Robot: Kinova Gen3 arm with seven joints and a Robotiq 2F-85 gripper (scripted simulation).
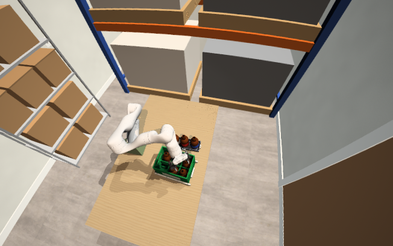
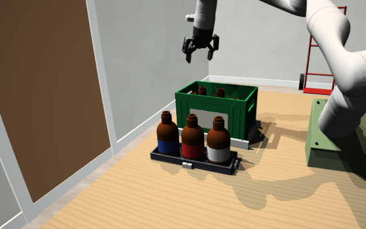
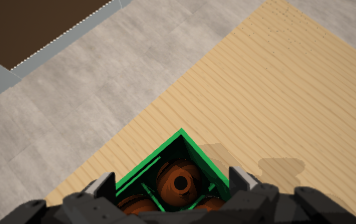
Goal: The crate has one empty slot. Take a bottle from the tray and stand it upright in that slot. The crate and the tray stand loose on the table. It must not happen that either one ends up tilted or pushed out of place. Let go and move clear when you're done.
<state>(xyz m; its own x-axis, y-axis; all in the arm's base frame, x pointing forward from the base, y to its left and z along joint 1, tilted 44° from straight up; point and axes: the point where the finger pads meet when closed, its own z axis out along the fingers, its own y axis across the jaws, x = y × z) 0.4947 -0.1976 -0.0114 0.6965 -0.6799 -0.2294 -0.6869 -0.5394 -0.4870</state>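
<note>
Right now the dark tray is 280 mm to the left of my hand, 270 mm below it and 70 mm behind it. The rest, counted from my hand: green crate (190 mm below, 90 mm behind, 50 mm to the left).
</note>
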